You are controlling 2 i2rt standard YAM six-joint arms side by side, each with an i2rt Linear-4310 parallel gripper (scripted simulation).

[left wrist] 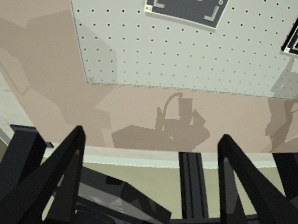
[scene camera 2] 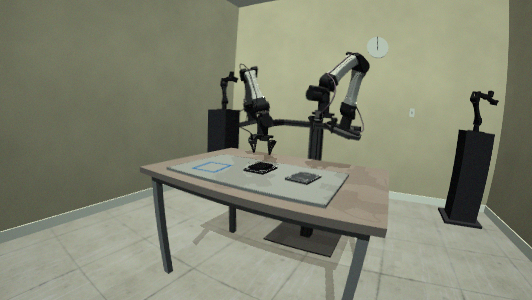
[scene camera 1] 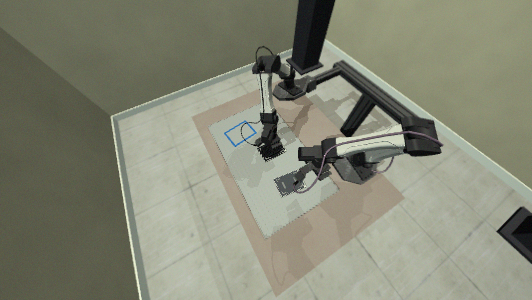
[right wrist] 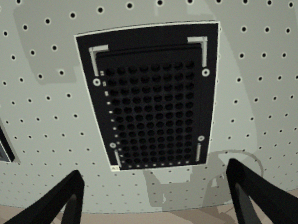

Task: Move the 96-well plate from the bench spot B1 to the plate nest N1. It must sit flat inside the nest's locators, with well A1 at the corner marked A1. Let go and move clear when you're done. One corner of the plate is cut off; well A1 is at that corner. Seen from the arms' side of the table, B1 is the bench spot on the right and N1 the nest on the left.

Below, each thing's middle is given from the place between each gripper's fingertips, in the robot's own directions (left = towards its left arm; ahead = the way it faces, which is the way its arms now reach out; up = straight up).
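There is the black 96-well plate [right wrist: 146, 101], and my right hand is 80 mm above it.
My left hand, for its part, is 5 cm short of the black 96-well plate, 22 cm above it and 31 cm to the left of it.
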